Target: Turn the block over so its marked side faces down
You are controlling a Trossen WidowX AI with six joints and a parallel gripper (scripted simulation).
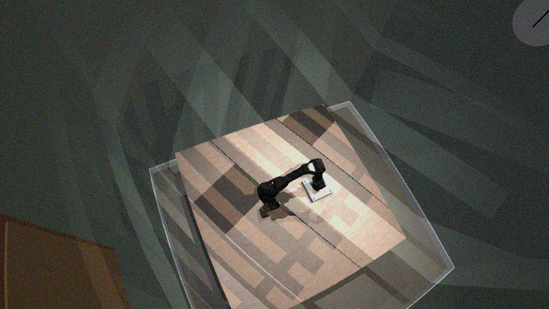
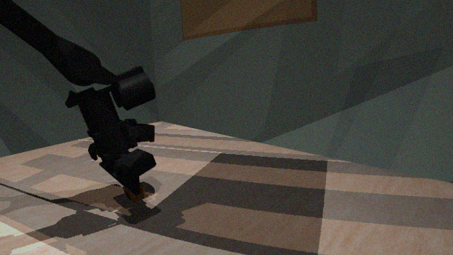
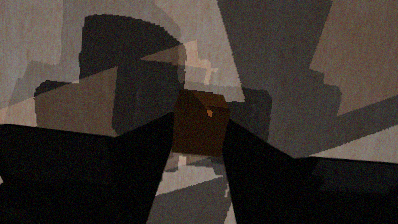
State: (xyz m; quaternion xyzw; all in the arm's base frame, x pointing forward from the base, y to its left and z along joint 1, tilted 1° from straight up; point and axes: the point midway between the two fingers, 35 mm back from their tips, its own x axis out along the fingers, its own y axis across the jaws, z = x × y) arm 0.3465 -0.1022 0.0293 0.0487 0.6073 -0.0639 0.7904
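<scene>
Right now the orange block is 1 cm behind my gripper tip.
</scene>
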